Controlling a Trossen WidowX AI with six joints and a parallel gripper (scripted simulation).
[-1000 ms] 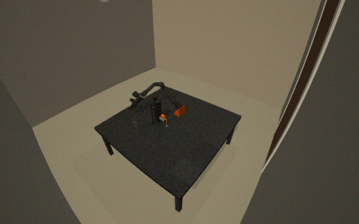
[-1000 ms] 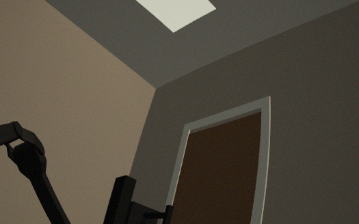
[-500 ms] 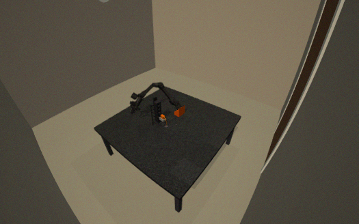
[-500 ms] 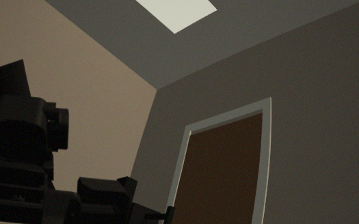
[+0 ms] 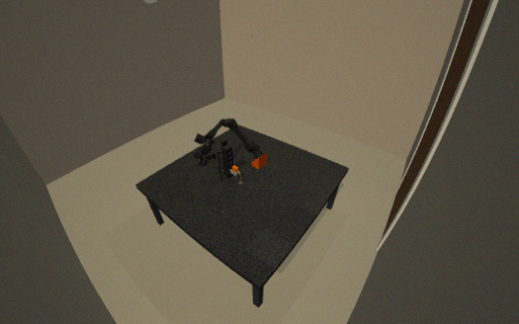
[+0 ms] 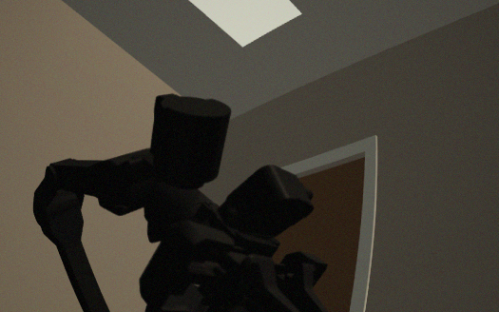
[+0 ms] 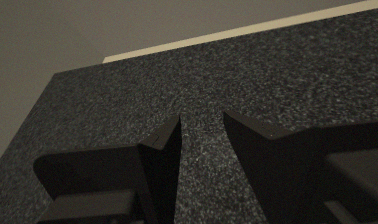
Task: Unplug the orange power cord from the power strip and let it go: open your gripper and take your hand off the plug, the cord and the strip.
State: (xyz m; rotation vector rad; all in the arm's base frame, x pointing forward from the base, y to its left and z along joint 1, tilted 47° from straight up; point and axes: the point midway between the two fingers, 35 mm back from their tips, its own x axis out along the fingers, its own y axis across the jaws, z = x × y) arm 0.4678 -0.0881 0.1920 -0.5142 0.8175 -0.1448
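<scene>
My gripper tip is 21 cm past the orange plug, 12 cm to the right of it and 9 cm above it.
</scene>
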